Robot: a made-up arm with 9 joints. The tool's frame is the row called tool.
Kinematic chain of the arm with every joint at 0, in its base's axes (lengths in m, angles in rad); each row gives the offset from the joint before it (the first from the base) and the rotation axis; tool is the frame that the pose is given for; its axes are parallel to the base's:
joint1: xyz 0 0 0.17 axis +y
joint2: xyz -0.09 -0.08 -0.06 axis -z
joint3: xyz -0.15 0.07 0 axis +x
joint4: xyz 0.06 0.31 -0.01 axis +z
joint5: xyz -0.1 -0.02 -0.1 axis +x
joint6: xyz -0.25 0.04 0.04 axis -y
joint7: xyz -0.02 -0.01 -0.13 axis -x
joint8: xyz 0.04 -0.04 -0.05 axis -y
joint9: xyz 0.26 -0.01 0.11 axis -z
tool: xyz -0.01 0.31 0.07
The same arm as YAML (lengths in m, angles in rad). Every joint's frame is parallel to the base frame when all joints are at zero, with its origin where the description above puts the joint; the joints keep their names.
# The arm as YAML. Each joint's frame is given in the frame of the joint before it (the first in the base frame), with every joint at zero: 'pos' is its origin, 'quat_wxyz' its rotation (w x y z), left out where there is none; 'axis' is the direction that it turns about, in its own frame. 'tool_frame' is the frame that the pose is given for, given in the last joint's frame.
length_unit: m
angle_unit: rad
joints:
  - joint: joint1
    pos: [0.0, 0.0, 0.17]
    axis: "+y"
  - joint: joint2
    pos: [-0.09, -0.08, -0.06]
    axis: "-z"
  - joint: joint3
    pos: [-0.15, 0.07, 0.0]
    axis: "+x"
  - joint: joint4
    pos: [0.06, 0.31, -0.01]
    axis: "+z"
  - joint: joint5
    pos: [-0.1, -0.02, -0.1]
    axis: "+x"
  - joint: joint6
    pos: [-0.25, 0.04, 0.04]
    axis: "-y"
  - joint: joint7
    pos: [-0.02, -0.01, -0.13]
    axis: "-x"
  - joint: joint8
    pos: [0.04, -0.04, -0.05]
    axis: "-y"
  - joint: joint9
    pos: [0.26, -0.01, 0.11]
    axis: "-z"
tool_frame:
  pos: [-0.01, 0.31, 0.07]

